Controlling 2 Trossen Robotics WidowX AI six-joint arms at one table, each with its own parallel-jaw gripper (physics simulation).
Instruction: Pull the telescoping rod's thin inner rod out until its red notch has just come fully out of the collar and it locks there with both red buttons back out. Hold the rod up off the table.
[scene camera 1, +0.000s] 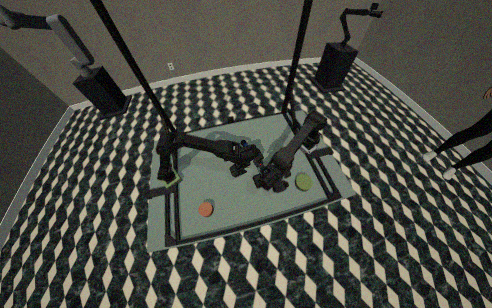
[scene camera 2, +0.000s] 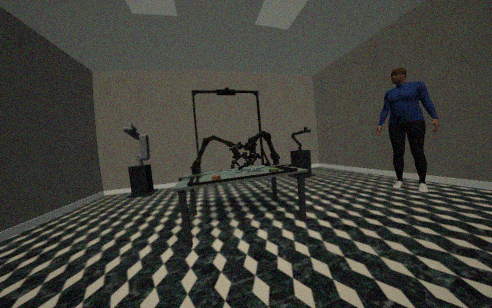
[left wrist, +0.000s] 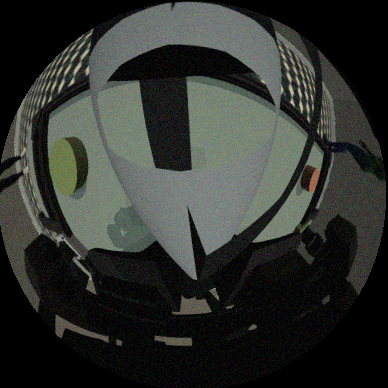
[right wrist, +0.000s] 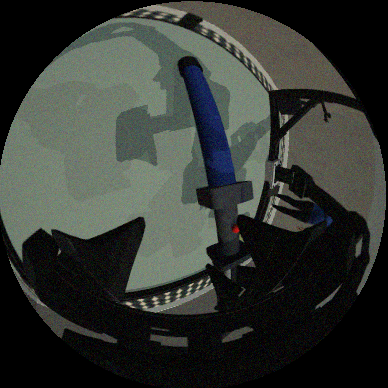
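Note:
The telescoping rod is held up above the table. In the right wrist view its blue outer tube points away from me, and its grey collar shows one red button. My right gripper is open, its fingers on either side of the collar, which sits close to one finger. My left gripper is shut on the thin inner rod, which fills the left wrist view as a pale grey shape. I cannot see the red notch.
A green disc lies on the table near the left arm. An orange disc lies toward the front. Black gantry posts rise behind the arms. A person stands far to the right.

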